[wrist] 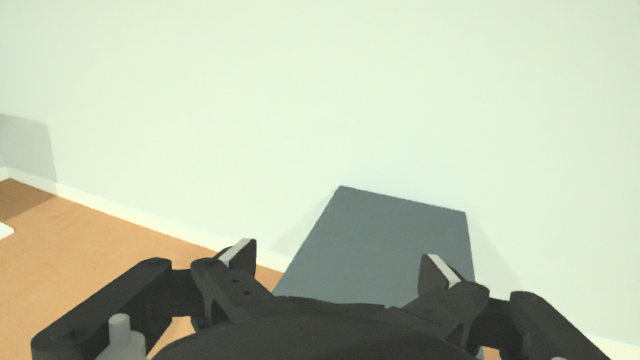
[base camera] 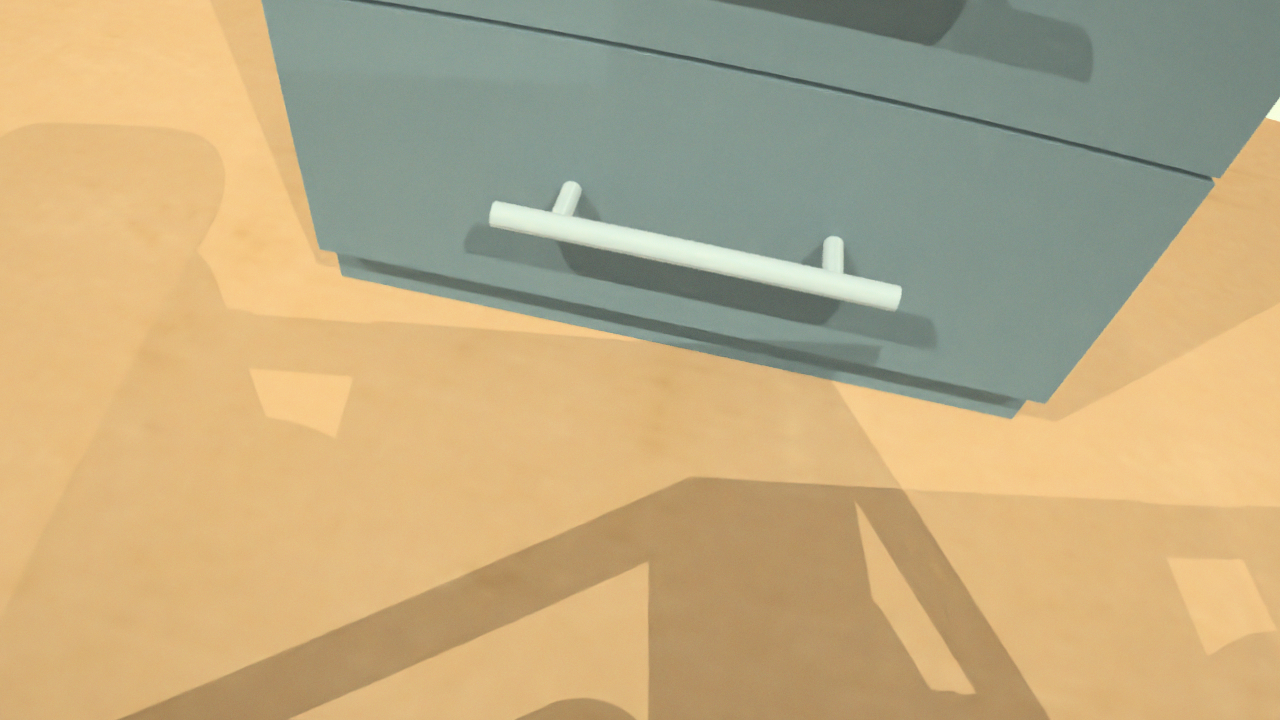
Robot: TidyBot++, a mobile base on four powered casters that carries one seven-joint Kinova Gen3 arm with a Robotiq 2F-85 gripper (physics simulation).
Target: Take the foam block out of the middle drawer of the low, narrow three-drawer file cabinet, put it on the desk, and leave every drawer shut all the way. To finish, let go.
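Places are measured from the arm's base along level axes (x ahead, y left, z up), in metres.
Pixels of known places: gripper, between the fingertips: (wrist: 337, 264).
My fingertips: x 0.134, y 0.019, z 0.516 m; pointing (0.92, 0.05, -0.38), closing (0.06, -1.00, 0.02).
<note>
Ahead of a thing's pixels: the offset from my fingertips to its top centre. "spot": to the spot under its first point. Level surfaces: height alone.
The grey-blue file cabinet (base camera: 402, 134) (wrist: 395, 240) stands close in front of the base. In the base camera view its bottom drawer @(spot: dx +0.268, dy -0.072, dz -0.775 m) (base camera: 716, 179) with a white bar handle @(spot: dx +0.235, dy -0.065, dz -0.793 m) (base camera: 698, 255) is flush with the front, and the lower part of the drawer above (base camera: 1118, 98) shows. In the wrist view its flat top shows behind the fingers. My gripper (wrist: 337, 264) is wide open with nothing between the fingers, over the near part of the cabinet top as seen in the wrist view. The foam block does not show in either view; the top drawer front is out of sight.
A pale wall (wrist: 300, 100) with a white baseboard (wrist: 125, 216) stands behind the cabinet. A small white piece (wrist: 5, 230) shows on the wooden floor @(dz -0.913 m) (base camera: 447, 429) (wrist: 100, 240) at the left edge of the wrist view. Shadows fall across the floor before the cabinet.
</note>
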